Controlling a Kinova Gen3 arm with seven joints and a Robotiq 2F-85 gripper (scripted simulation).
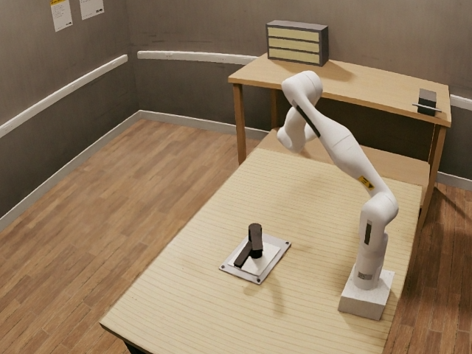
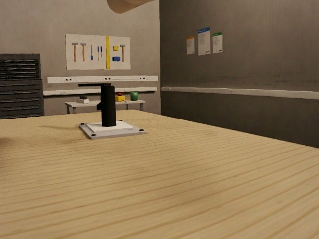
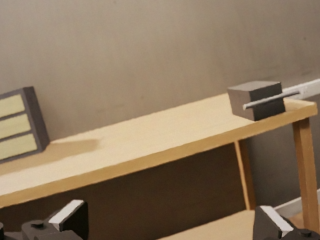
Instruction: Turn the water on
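Now: hand 2 cm short of the flat lever, 61 cm to the right of it and 15 cm above it. Round my hand: tap (4 cm ahead, 58 cm to the left, 21 cm below).
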